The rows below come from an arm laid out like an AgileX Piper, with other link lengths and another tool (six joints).
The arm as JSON. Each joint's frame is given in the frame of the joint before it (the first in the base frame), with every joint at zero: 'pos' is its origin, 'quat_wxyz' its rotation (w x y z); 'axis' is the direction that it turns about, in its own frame. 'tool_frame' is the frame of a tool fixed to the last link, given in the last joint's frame.
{
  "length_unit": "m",
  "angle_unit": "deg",
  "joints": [
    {
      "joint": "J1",
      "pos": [
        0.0,
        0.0,
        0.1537
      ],
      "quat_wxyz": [
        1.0,
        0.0,
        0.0,
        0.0
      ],
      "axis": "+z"
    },
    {
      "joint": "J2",
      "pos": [
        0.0,
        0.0,
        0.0
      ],
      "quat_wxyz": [
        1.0,
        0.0,
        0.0,
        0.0
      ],
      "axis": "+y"
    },
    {
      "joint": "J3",
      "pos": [
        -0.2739,
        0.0,
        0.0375
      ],
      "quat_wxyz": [
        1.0,
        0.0,
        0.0,
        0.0
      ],
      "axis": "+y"
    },
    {
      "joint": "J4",
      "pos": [
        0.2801,
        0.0,
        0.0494
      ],
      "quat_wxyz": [
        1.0,
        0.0,
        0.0,
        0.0
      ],
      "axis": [
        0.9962,
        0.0,
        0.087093
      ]
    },
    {
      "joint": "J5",
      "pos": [
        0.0,
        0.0,
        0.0
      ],
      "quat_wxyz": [
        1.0,
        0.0,
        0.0,
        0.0
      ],
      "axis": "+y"
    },
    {
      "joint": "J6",
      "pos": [
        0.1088,
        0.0,
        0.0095
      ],
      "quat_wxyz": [
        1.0,
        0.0,
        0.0,
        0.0
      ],
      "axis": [
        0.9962,
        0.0,
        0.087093
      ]
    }
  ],
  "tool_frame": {
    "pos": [
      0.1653,
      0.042,
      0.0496
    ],
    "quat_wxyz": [
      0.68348,
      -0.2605,
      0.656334,
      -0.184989
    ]
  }
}
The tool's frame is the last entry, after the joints.
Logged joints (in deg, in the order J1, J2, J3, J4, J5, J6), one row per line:
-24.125 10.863 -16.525 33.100 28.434 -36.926
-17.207 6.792 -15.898 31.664 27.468 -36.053
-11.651 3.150 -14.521 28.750 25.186 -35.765
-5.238 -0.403 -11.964 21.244 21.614 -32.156
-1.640 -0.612 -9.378 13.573 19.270 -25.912
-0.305 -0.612 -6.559 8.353 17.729 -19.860
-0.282 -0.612 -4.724 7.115 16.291 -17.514
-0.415 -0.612 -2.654 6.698 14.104 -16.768
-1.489 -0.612 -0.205 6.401 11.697 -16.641
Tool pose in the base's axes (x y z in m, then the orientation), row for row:
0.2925 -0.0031 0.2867 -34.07 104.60 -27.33
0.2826 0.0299 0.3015 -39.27 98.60 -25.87
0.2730 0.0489 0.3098 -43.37 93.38 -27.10
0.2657 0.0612 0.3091 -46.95 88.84 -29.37
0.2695 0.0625 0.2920 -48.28 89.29 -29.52
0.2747 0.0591 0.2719 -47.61 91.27 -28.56
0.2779 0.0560 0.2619 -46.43 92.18 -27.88
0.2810 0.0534 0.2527 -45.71 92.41 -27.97
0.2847 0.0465 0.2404 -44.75 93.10 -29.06
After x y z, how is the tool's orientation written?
As a rotation vector, in degrees.
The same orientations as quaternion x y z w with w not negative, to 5 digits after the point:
-0.25115 0.77106 -0.20146 0.54937
-0.29310 0.73592 -0.19308 0.57900
-0.32633 0.70261 -0.20391 0.59856
-0.35506 0.67185 -0.22211 0.61092
-0.36405 0.67329 -0.22260 0.60382
-0.35785 0.68602 -0.21467 0.59602
-0.34890 0.69269 -0.20951 0.59544
-0.34358 0.69460 -0.21024 0.59606
-0.33589 0.69881 -0.21813 0.59267

